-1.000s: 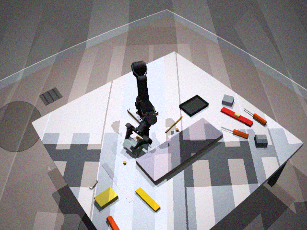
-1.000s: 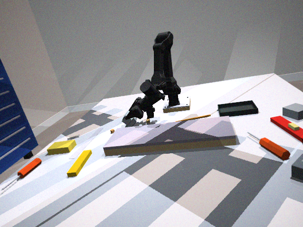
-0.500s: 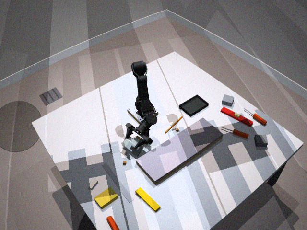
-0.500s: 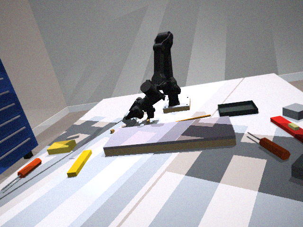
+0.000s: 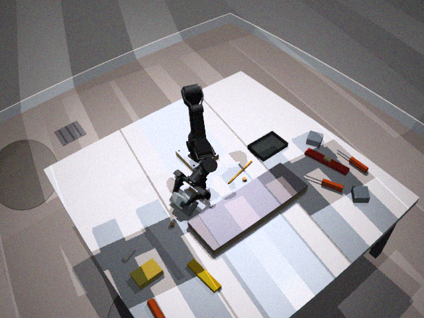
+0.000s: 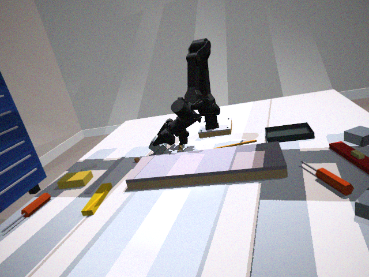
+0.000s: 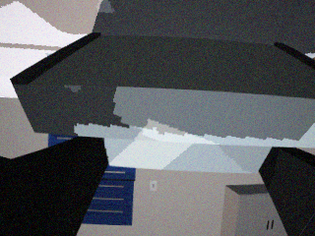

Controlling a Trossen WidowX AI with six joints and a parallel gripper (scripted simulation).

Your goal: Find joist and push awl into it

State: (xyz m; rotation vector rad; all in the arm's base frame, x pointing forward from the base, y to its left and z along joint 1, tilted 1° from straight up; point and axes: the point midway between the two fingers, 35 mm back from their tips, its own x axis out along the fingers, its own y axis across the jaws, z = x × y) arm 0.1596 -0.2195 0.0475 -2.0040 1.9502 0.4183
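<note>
The stud finder is 2 cm ahead of my gripper tip and 1 cm below it. Also, from my gripper tip: awl (2 cm ahead, 10 cm to the left, 5 cm below); yellow block (15 cm ahead, 31 cm to the right, 5 cm below); pencil (4 cm ahead, 33 cm to the left, 6 cm below).
</note>
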